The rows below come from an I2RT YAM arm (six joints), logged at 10 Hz.
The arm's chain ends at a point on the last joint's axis. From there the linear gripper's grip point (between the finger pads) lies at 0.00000 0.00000 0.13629 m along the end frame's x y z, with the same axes.
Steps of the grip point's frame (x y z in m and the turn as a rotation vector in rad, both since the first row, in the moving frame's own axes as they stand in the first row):
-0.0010 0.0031 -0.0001 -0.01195 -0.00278 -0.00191
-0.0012 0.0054 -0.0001 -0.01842 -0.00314 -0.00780
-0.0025 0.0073 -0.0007 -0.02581 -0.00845 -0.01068
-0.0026 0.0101 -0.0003 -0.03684 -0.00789 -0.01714
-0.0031 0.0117 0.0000 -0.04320 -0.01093 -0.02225
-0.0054 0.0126 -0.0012 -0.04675 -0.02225 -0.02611
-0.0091 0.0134 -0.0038 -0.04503 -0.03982 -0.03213
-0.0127 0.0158 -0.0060 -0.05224 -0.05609 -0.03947
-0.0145 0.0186 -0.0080 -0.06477 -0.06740 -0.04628
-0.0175 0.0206 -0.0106 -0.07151 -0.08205 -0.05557
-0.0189 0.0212 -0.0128 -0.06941 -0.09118 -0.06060
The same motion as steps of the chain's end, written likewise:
-0.0006 0.0015 -0.0001 -0.01195 -0.00278 -0.00191
-0.0008 0.0029 -0.0001 -0.01842 -0.00314 -0.00780
-0.0014 0.0038 -0.0006 -0.02581 -0.00845 -0.01068
-0.0016 0.0051 -0.0002 -0.03684 -0.00789 -0.01714
-0.0017 0.0058 0.0001 -0.04320 -0.01093 -0.02225
-0.0025 0.0062 -0.0010 -0.04675 -0.02225 -0.02611
-0.0038 0.0072 -0.0036 -0.04503 -0.03982 -0.03213
-0.0052 0.0085 -0.0056 -0.05224 -0.05609 -0.03947
-0.0055 0.0096 -0.0074 -0.06477 -0.06740 -0.04628
-0.0066 0.0106 -0.0098 -0.07151 -0.08205 -0.05557
-0.0068 0.0114 -0.0119 -0.06941 -0.09118 -0.06060

